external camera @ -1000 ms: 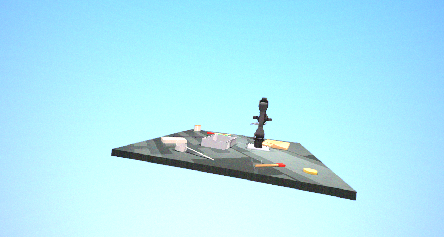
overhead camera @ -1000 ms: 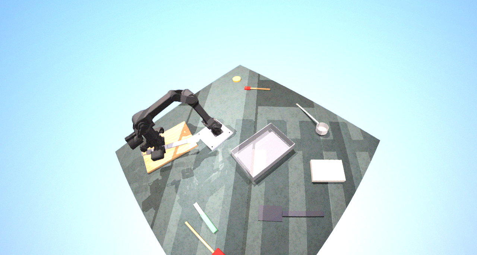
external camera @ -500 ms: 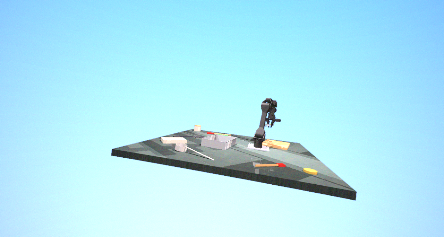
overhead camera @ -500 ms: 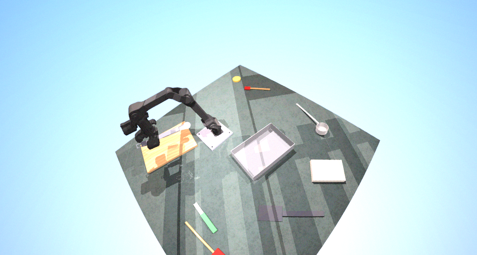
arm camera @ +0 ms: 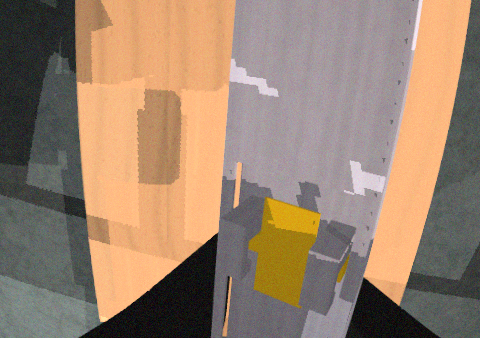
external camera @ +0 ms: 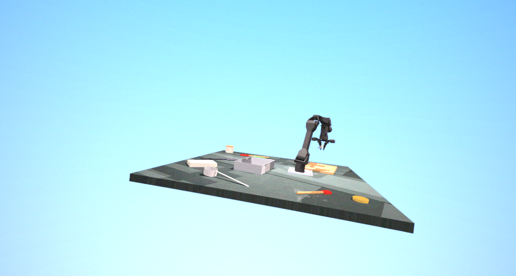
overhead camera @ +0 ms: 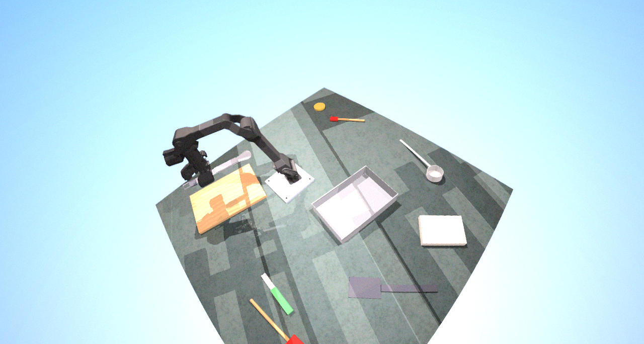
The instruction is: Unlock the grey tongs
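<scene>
Right now my gripper tip is 20 mm to the left of the yellow lock piece and 40 mm below it. Also, from my gripper tip: wooden board (150 mm below); grey roasting tin (410 mm ahead, 460 mm to the left, 130 mm below); red-headed tool (660 mm ahead, 50 mm to the right, 150 mm below).
</scene>
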